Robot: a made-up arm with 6 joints.
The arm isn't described. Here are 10 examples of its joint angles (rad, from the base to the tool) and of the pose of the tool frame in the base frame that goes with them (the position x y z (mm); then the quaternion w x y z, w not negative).
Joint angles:
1: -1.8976 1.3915 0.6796 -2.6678 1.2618 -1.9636
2: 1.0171 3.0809 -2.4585 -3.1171 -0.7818 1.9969
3: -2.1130 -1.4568 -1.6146 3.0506 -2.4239 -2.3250
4: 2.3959 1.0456 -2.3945 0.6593 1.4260 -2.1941
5: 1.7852 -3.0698 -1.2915 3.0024 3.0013 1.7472
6: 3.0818 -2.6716 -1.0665 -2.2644 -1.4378 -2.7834
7: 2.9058 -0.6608 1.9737 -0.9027 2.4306 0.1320
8: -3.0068 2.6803 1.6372 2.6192 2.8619 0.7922
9: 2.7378 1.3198 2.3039 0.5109 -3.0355 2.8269
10: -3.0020 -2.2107 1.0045 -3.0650 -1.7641 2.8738
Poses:
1: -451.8 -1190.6 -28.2 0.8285 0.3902 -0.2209 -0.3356
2: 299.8 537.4 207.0 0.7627 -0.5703 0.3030 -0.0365
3: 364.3 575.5 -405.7 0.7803 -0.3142 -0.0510 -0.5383
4: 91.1 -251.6 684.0 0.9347 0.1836 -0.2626 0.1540
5: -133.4 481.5 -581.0 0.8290 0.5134 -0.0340 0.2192
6: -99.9 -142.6 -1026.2 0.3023 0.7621 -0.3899 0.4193
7: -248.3 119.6 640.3 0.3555 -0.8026 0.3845 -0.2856
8: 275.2 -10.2 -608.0 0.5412 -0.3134 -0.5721 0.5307
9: -256.2 91.6 -246.0 0.7796 0.0347 -0.2823 -0.5579
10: 1016.6 105.5 202.0 0.0583 -0.2617 -0.0930 0.9589
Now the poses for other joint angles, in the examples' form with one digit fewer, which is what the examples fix.
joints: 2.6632 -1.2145 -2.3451 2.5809 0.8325 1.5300
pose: 23 -111 -407 0.458 -0.512 -0.647 0.332
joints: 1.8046 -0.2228 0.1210 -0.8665 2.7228 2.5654
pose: 56 -125 1228 0.080 -0.711 -0.660 -0.229
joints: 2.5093 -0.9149 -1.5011 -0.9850 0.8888 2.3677
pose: 875 -542 -118 0.510 -0.513 0.574 -0.382
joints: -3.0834 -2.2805 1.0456 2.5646 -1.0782 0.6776
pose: 1119 118 154 0.933 -0.225 0.151 0.237
